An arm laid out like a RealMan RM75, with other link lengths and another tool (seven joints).
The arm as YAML. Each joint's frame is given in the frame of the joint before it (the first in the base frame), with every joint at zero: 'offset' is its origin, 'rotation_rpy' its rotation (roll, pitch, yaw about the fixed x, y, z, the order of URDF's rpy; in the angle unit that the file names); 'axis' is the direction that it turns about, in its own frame. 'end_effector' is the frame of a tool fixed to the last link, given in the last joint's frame.
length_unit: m
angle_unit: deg
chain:
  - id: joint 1
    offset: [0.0, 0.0, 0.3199]
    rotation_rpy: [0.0, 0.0, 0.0]
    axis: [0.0, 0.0, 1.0]
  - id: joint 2
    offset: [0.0, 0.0, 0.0]
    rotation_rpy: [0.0, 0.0, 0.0]
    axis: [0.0, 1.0, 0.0]
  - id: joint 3
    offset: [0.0, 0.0, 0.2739]
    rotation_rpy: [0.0, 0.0, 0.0]
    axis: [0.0, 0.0, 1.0]
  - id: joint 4
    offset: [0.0, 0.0, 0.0]
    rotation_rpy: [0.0, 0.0, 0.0]
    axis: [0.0, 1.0, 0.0]
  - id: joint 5
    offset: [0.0, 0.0, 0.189]
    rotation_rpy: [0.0, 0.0, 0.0]
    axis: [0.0, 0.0, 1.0]
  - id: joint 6
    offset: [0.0, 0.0, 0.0]
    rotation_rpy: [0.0, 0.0, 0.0]
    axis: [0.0, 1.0, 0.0]
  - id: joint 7
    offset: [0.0, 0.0, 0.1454]
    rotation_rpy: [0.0, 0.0, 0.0]
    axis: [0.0, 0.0, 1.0]
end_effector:
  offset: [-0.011, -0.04, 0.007]
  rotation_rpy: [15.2, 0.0, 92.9]
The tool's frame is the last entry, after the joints.
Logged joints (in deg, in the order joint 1, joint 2, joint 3, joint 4, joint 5, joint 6, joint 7), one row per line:
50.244, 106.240, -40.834, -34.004, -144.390, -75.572, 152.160
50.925, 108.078, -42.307, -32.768, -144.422, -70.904, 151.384
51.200, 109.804, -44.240, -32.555, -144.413, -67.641, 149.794
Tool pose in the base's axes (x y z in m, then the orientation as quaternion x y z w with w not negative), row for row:
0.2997, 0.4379, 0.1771, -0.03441, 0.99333, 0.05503, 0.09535
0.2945, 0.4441, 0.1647, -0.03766, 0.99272, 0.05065, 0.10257
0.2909, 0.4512, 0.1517, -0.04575, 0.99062, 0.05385, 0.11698
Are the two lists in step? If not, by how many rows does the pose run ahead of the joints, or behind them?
The pose runs 2 rows behind the joints: the pose in row i belongs to the joints in row i - 2.
